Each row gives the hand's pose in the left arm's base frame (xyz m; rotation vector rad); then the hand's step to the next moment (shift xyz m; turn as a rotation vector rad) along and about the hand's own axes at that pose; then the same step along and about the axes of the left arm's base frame.
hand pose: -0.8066 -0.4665 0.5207 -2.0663 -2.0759 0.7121
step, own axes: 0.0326 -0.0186 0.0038 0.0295 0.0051 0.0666
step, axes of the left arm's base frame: -0.0203 0.0316 -0.0034 -0.0243 0.0126 -0.0677
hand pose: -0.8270 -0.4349 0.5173 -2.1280 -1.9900 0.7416
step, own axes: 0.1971 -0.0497 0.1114 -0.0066 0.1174 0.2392
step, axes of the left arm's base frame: -0.0921 0.1707 -0.1269 0.0011 -0.0752 -0.2557
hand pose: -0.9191 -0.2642 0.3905 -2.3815 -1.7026 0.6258
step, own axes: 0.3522 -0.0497 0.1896 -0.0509 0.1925 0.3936
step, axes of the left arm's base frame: -0.0268 0.3224 -0.2404 -0.0096 -0.1608 -0.4106
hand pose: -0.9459 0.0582 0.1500 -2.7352 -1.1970 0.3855
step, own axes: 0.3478 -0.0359 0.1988 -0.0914 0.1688 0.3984
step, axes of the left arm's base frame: 0.1453 0.2838 -0.2452 -0.0541 -0.1745 -0.4027
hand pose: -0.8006 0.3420 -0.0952 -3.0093 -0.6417 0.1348
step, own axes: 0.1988 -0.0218 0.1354 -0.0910 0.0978 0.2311
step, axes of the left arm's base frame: 0.1587 0.1070 -0.1473 -0.0660 -0.1167 -0.2308
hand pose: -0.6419 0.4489 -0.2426 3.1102 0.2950 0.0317
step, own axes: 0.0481 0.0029 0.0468 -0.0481 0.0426 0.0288
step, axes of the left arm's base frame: 0.0488 0.0055 -0.0458 -0.0386 -0.0513 -0.0289
